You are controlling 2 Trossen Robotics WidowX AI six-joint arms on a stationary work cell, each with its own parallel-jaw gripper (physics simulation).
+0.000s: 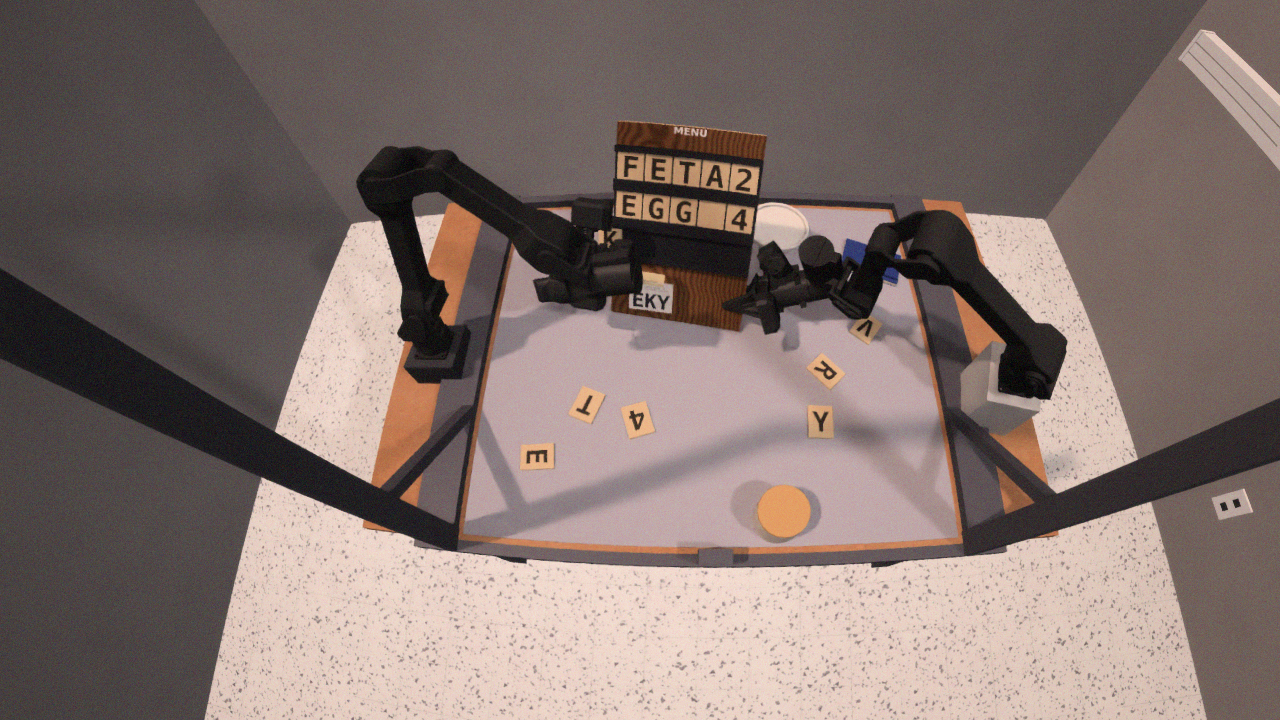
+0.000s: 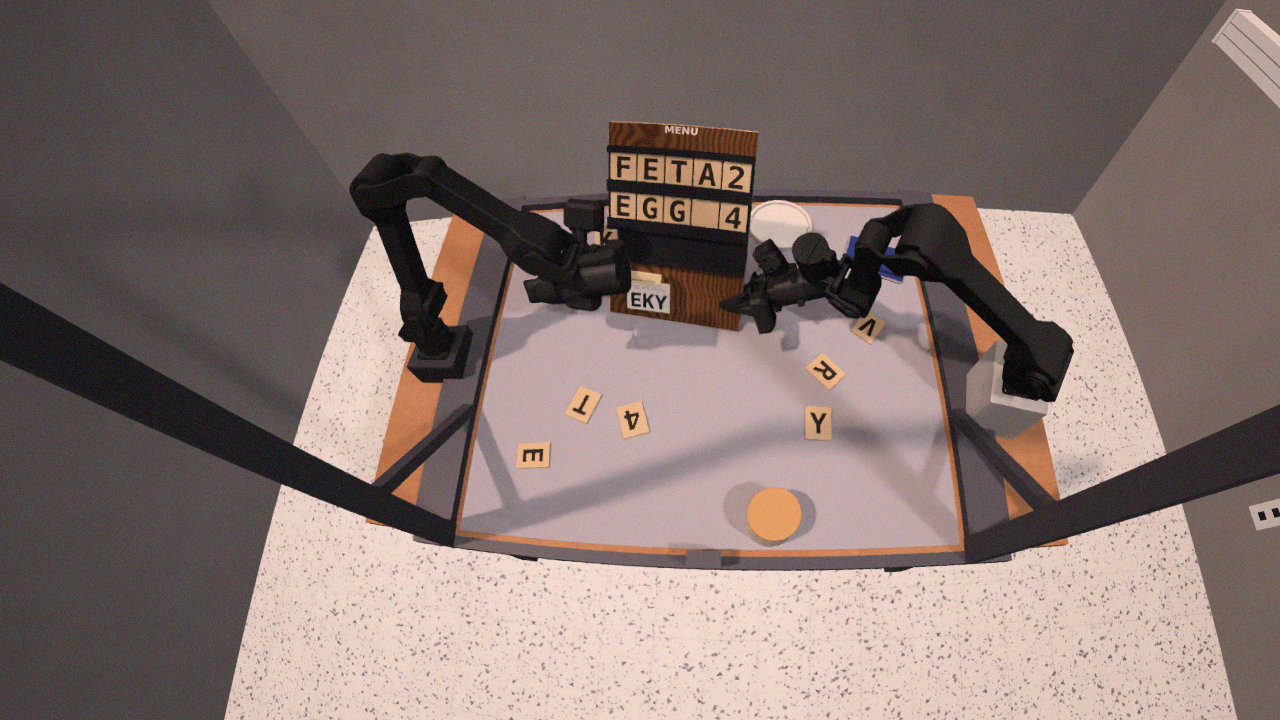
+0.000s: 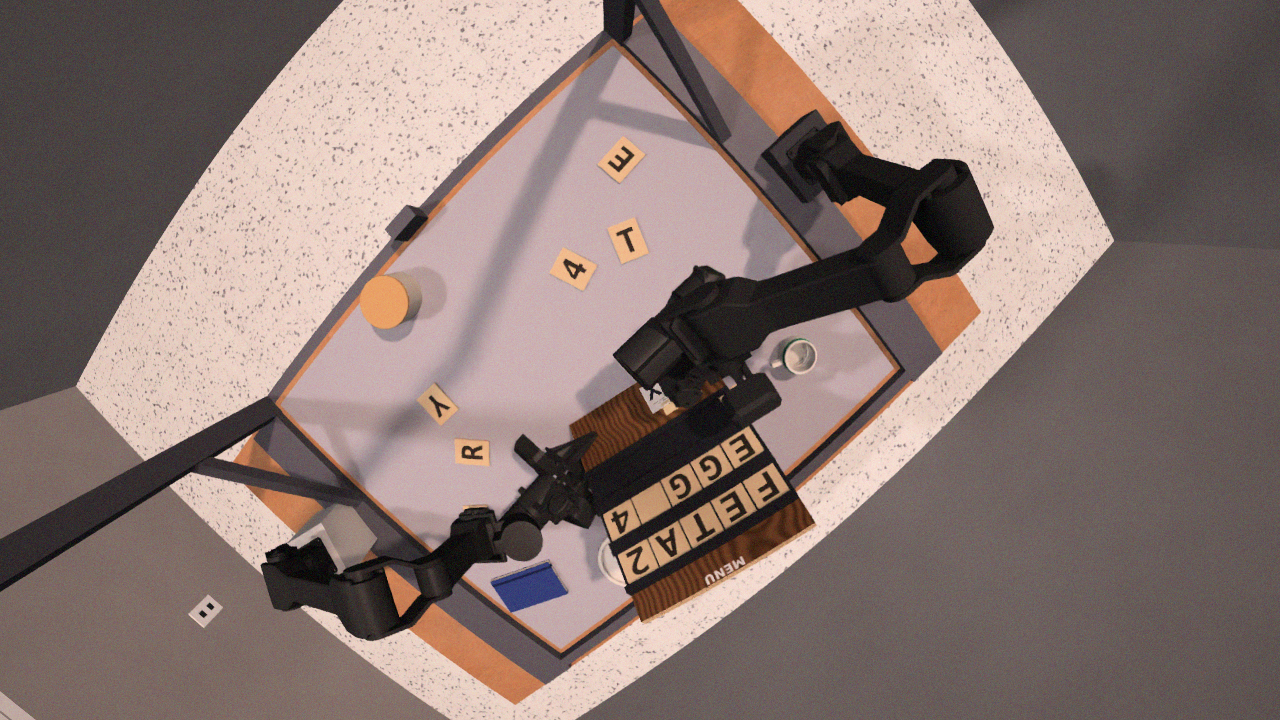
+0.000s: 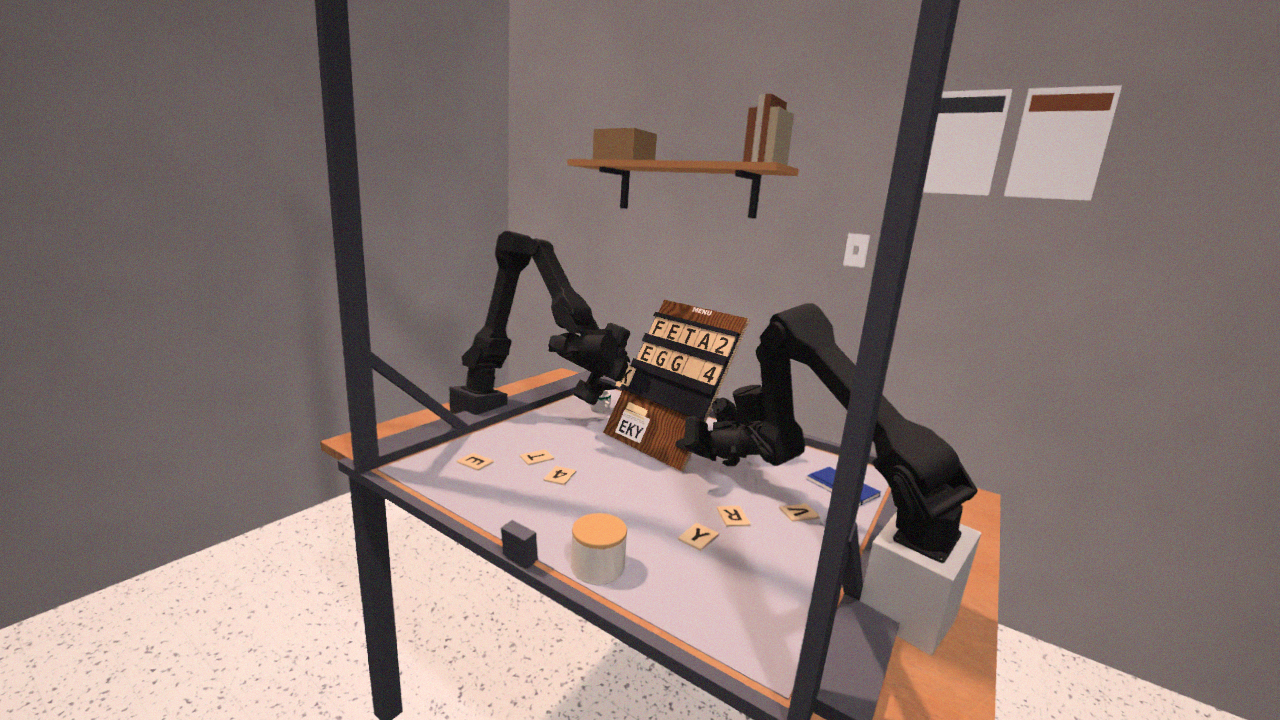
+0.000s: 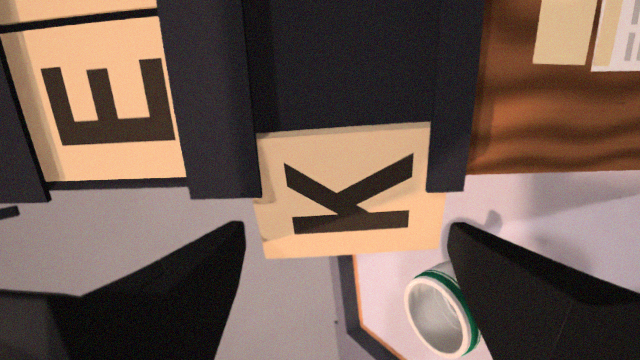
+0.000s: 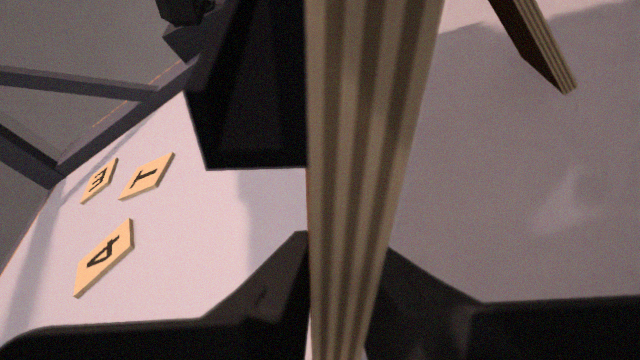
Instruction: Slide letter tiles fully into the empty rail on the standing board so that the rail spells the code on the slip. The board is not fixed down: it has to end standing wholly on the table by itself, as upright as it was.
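Frame: origin at the left arm's base, x ahead, y left, z up, level; millimetres.
Where they show: left gripper, fingertip midpoint: (image 1: 602,238) (image 2: 599,239) (image 5: 347,235); right gripper, fingertip midpoint: (image 1: 722,304) (image 2: 720,303) (image 3: 598,435) (image 4: 677,444); left arm's base, link origin: (image 1: 434,345) (image 2: 437,346) (image 3: 813,156) (image 4: 478,390); right arm's base, link origin: (image 1: 1016,376) (image 2: 1022,376) (image 3: 316,560) (image 4: 927,537).
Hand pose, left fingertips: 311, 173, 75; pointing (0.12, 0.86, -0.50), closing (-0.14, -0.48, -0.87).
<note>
Each offset is from my left fingertips to the top centre of the thing, as dx, dy, dz.
The standing board (image 1: 707,301) (image 3: 613,428) leans back. Its slip {+81, -65, -62} (image 1: 650,298) (image 4: 631,427) reads EKY. The K tile {+14, -4, +29} (image 5: 340,200) sits partly in the left end of the bottom rail (image 1: 698,255) (image 5: 345,60), its outer part sticking out past the rail end. My left gripper (image 5: 347,235) is open, its fingers apart on either side of the K's protruding end. My right gripper (image 6: 327,241) (image 1: 747,313) is shut on the board's right edge, low down. Tiles E {-101, -357, -126} (image 1: 537,456), T {-24, -260, -126} (image 1: 587,405), 4 (image 1: 637,420), Y {+375, -289, -126} (image 1: 819,421), R {+395, -194, -126} (image 1: 825,370) and V {+486, -103, -126} (image 1: 865,328) lie on the table.
The upper rails hold FETA2 and EGG 4. A jar with an orange lid {+293, -453, -63} (image 1: 784,512) stands near the front edge. A white round dish {+336, +136, -114} (image 1: 780,226) and a blue book {+525, +53, -120} (image 3: 529,586) lie by the board's right side. A mug {-89, +41, -82} (image 3: 796,356) (image 5: 437,315) stands at its left side.
</note>
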